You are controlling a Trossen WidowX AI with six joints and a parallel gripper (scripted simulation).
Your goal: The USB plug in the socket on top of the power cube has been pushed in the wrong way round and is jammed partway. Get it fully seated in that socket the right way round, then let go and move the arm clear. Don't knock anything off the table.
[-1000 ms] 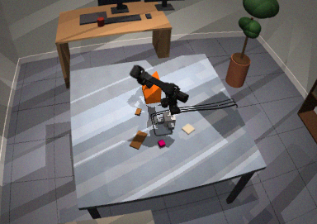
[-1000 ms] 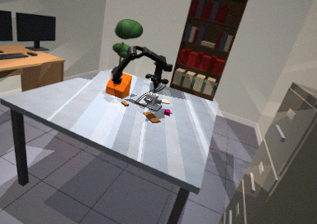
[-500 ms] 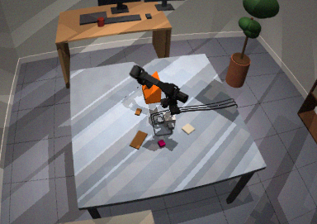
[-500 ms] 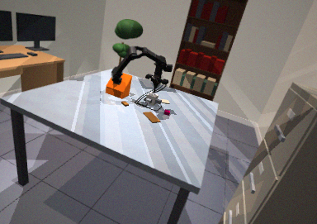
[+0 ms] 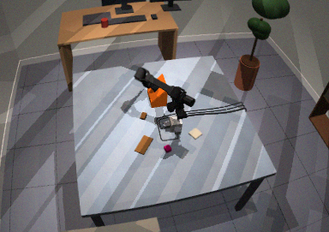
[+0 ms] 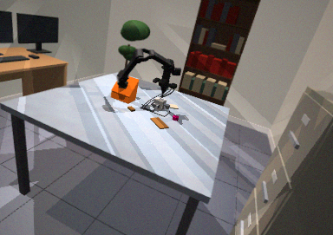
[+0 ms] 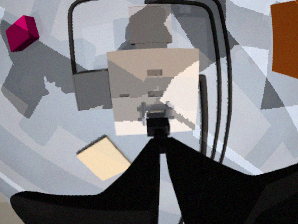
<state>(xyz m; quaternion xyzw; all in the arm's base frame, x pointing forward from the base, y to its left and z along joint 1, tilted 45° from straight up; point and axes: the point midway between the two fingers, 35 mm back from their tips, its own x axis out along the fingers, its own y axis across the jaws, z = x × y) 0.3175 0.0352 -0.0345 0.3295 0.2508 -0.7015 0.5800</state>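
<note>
The dark USB plug is 20 mm below my gripper tip. The rest, counted from my gripper tip: magenta cube 160 mm ahead, 140 mm to the right, 110 mm below; then small brown block 170 mm behind, 200 mm to the right, 120 mm below; then orange plate 70 mm ahead, 270 mm to the right, 120 mm below.
</note>
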